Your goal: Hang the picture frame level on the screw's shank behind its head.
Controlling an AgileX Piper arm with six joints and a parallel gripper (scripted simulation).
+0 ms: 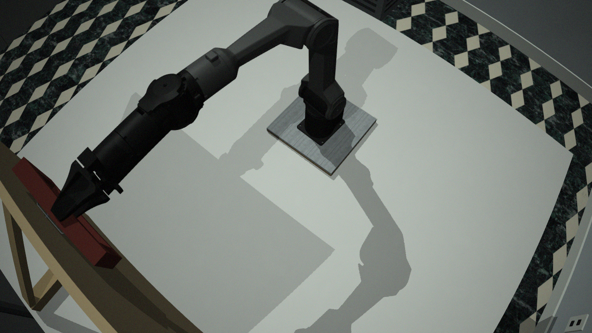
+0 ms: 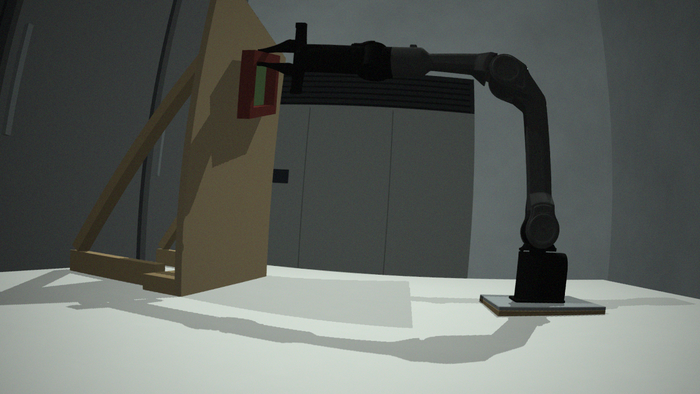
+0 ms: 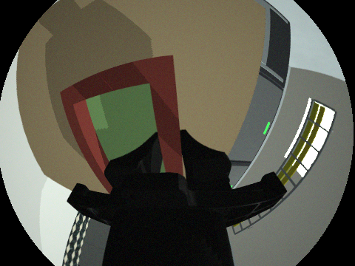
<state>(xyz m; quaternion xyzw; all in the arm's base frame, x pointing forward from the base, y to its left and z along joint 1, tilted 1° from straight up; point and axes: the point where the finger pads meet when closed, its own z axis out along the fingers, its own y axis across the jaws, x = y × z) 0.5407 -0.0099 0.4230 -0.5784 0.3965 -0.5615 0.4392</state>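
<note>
Right now my hand is 1 cm short of the picture frame, 2 cm to the left of it and 5 cm above it. The rest, counted from my hand: upright wooden board (3 cm ahead, 1 cm to the right, 18 cm below).
</note>
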